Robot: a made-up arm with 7 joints.
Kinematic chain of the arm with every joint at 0, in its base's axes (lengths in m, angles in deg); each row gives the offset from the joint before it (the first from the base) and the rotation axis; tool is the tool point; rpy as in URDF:
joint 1: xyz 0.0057 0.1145 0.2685 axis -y
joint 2: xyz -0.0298 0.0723 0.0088 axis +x
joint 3: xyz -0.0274 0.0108 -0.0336 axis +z
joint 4: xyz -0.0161 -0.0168 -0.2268 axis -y
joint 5: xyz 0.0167 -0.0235 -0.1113 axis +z
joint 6: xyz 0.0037 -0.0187 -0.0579 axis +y
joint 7: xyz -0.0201 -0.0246 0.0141 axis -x
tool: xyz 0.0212 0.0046 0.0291 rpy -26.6 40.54 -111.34
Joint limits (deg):
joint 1: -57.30..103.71
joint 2: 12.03..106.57
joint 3: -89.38..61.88
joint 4: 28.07..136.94
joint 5: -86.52..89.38
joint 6: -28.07..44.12
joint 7: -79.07..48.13
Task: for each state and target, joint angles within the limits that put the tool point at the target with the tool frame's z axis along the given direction. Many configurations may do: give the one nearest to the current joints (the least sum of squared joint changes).
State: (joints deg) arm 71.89 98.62 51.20 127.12 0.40 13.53 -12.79
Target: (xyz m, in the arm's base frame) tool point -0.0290 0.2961 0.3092 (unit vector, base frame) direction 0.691 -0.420 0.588
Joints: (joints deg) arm 84.71 99.14 61.88 131.11 25.92 44.12 -48.46
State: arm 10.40 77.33 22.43 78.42 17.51 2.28 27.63
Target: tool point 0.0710 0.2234 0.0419 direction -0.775 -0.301 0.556
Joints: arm 1.56 22.33 -4.26 83.87 22.23 17.78 26.93
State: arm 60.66 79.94 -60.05 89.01 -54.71 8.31 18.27
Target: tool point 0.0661 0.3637 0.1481 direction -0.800 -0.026 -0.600
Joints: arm 53.71 85.73 -55.38 113.56 -35.54 30.69 28.07
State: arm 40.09 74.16 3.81 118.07 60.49 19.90 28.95
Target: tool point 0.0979 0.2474 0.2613 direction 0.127 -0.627 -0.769
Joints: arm 88.99 42.10 25.23 136.64 32.84 42.48 5.53
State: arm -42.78 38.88 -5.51 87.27 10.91 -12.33 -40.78
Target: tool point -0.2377 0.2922 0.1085 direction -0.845 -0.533 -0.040
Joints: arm -57.30 42.49 -25.31 79.41 -22.54 -8.95 -47.68
